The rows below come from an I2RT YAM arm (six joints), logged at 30 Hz.
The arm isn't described. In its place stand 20 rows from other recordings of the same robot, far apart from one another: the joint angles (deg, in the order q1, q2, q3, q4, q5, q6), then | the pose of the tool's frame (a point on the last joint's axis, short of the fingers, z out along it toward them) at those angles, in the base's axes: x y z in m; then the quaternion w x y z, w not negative.
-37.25 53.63 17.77 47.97 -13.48 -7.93 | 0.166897 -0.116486 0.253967 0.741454 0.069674 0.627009 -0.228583
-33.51 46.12 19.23 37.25 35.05 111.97 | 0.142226 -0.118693 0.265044 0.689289 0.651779 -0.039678 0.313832
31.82 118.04 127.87 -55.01 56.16 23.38 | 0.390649 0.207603 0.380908 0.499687 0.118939 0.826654 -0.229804
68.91 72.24 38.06 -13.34 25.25 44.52 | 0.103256 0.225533 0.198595 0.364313 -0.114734 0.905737 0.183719
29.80 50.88 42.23 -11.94 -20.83 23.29 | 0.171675 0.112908 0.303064 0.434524 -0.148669 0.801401 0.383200
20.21 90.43 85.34 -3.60 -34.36 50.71 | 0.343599 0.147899 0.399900 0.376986 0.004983 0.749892 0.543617
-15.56 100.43 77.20 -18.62 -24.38 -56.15 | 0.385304 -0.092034 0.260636 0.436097 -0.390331 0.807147 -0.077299
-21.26 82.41 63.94 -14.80 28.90 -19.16 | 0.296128 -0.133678 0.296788 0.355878 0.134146 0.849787 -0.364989
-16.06 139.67 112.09 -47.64 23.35 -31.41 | 0.470250 -0.150058 0.120955 0.034532 -0.103909 0.965953 -0.234405
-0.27 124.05 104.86 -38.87 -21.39 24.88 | 0.475666 0.010743 0.217447 0.226120 0.155844 0.933160 0.231937
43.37 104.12 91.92 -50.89 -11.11 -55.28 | 0.275778 0.269954 0.279258 0.240106 -0.748819 0.613819 0.069610
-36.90 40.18 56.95 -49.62 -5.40 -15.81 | 0.103977 -0.073878 0.352604 0.446483 0.138387 0.866525 -0.175032
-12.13 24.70 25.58 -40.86 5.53 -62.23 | 0.104925 -0.026060 0.217261 0.310032 -0.364785 0.828672 -0.290026
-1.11 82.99 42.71 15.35 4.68 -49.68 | 0.312645 -0.008963 0.216756 0.470680 -0.326427 0.776852 -0.261549
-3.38 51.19 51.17 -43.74 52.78 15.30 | 0.166594 -0.038237 0.313058 0.392283 0.305918 0.784597 -0.370048
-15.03 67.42 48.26 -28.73 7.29 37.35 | 0.233565 -0.067392 0.252436 0.363241 0.431545 0.825651 0.011187
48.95 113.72 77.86 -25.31 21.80 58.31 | 0.280229 0.301668 0.166519 0.292427 0.124513 0.944033 0.088231
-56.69 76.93 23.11 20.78 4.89 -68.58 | 0.132079 -0.206521 0.148641 0.185687 -0.070723 0.875567 -0.440341
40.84 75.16 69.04 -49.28 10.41 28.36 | 0.204149 0.167964 0.312501 0.292955 -0.076530 0.948123 0.096870
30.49 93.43 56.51 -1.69 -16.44 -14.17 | 0.298396 0.187391 0.210342 0.406495 -0.396195 0.801425 0.188441
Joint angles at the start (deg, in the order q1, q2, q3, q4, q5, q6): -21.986, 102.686, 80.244, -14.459, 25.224, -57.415
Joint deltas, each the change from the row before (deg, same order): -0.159, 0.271, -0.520, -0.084, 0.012, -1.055; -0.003, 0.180, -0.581, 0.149, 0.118, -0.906; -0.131, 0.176, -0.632, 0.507, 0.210, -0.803; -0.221, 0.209, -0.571, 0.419, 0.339, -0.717; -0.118, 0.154, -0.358, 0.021, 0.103, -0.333; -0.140, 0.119, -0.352, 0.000, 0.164, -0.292; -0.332, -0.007, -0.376, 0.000, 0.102, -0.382; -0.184, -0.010, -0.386, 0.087, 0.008, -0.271; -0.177, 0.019, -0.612, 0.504, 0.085, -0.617; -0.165, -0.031, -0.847, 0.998, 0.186, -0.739; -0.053, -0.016, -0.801, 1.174, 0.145, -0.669; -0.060, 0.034, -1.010, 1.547, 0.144, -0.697; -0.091, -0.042, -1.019, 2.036, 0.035, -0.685; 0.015, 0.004, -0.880, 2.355, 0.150, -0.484; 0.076, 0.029, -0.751, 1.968, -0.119, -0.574
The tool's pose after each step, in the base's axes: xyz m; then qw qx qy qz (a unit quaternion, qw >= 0). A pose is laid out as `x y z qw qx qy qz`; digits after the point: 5 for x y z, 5 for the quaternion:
0.37583 -0.16934 0.26421 0.20064 -0.18178 0.86256 -0.42742
0.37534 -0.16924 0.25985 0.19269 -0.18982 0.86288 -0.42695
0.37467 -0.17010 0.25577 0.18611 -0.19488 0.86254 -0.42827
0.37372 -0.17163 0.25172 0.17839 -0.19827 0.86258 -0.42991
0.37300 -0.17231 0.24866 0.17302 -0.20089 0.86356 -0.42893
0.37207 -0.17311 0.24586 0.16750 -0.20273 0.86453 -0.42828
0.37025 -0.17498 0.24379 0.16193 -0.20377 0.86542 -0.42814
0.36897 -0.17586 0.24178 0.15838 -0.20523 0.86606 -0.42749
0.36771 -0.17675 0.23890 0.15412 -0.20858 0.86556 -0.42841
0.36637 -0.17755 0.23575 0.15076 -0.21165 0.86392 -0.43141
0.36567 -0.17774 0.23301 0.14956 -0.21457 0.86165 -0.43491
0.36493 -0.17797 0.22930 0.14889 -0.21728 0.85901 -0.43899
0.36441 -0.17847 0.22676 0.15213 -0.21841 0.85495 -0.44522
0.36483 -0.17862 0.22522 0.15827 -0.21702 0.84979 -0.45355
0.36540 -0.17822 0.22369 0.16413 -0.21868 0.84516 -0.45929

